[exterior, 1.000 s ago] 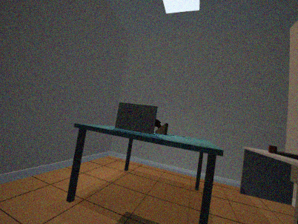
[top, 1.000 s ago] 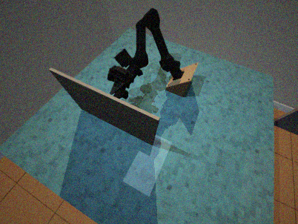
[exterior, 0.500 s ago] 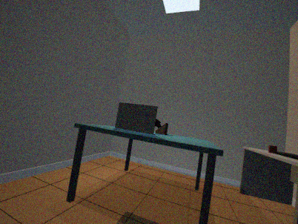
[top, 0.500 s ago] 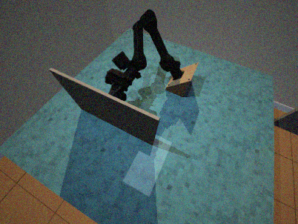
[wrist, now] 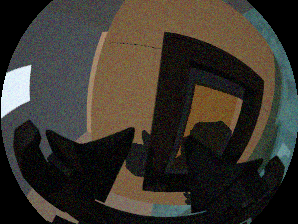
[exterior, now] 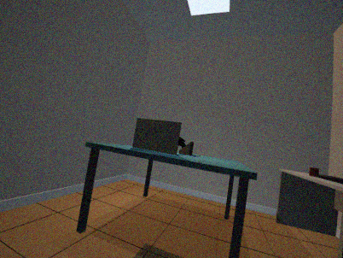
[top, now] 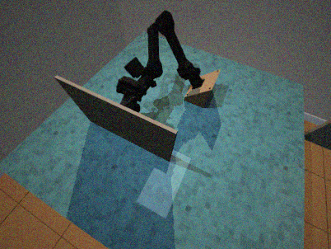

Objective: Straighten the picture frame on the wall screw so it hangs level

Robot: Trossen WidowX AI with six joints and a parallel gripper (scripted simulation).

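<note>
The picture frame is 1 cm to the right of my gripper tip and 5 cm below it. The rest, counted from my gripper tip: wall panel: 1 cm ahead, 6 cm below.
</note>
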